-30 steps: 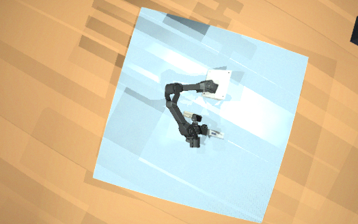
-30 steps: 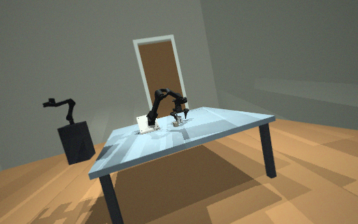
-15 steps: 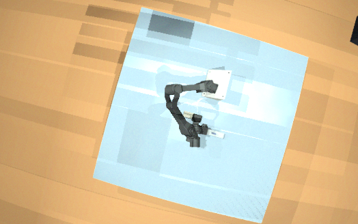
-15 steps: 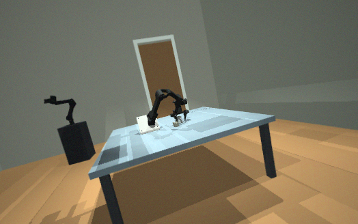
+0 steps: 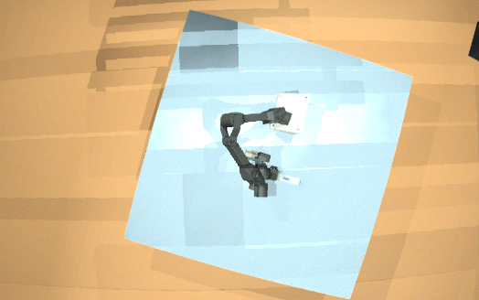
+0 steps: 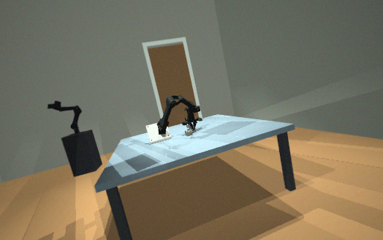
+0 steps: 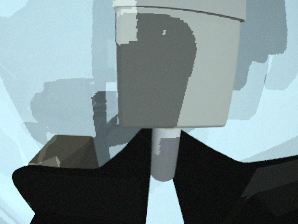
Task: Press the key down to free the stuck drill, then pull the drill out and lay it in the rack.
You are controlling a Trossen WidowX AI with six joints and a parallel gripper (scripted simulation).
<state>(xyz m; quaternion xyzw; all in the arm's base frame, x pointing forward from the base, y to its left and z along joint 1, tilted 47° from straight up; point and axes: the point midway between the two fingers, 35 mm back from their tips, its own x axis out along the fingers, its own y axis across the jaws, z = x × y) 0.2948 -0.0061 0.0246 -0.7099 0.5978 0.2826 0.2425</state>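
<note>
The drill lies 50 mm to the left of my gripper tip, 30 mm above it and 10 mm behind it. From my gripper tip the other things lie so: pale grey holder block: 110 mm to the left, 20 mm above, 10 mm behind; dark stub: 140 mm to the left, 30 mm above, 20 mm behind.
</note>
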